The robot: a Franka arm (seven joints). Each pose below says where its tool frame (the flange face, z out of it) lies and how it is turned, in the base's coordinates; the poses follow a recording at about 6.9 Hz.
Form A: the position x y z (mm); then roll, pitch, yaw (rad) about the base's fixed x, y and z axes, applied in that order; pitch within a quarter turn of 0, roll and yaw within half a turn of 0.
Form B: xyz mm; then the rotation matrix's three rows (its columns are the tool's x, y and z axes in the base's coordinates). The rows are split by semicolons. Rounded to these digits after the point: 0 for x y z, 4 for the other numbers.
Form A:
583, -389, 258, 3.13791, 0.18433, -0.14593
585, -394, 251, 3.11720, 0.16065, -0.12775
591, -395, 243, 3.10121, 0.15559, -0.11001
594, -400, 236, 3.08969, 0.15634, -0.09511
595, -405, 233, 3.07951, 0.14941, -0.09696
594, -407, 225, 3.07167, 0.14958, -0.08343
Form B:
583, -389, 258; 0.9726, -0.1447, -0.1819; -0.1429, -0.9895, 0.0230; -0.1833, 0.0036, -0.9831
585, -394, 251; 0.9791, -0.1235, -0.1617; -0.1258, -0.9921, -0.0038; -0.1600, 0.0241, -0.9868
591, -395, 243; 0.9819, -0.1035, -0.1583; -0.1085, -0.9938, -0.0231; -0.1550, 0.0399, -0.9871
594, -400, 236; 0.9833, -0.0868, -0.1597; -0.0938, -0.9949, -0.0369; -0.1557, 0.0512, -0.9865
595, -405, 233; 0.9842, -0.0874, -0.1539; -0.0957, -0.9943, -0.0474; -0.1489, 0.0614, -0.9870
594, -407, 225; 0.9854, -0.0728, -0.1540; -0.0824, -0.9950, -0.0572; -0.1490, 0.0691, -0.9864

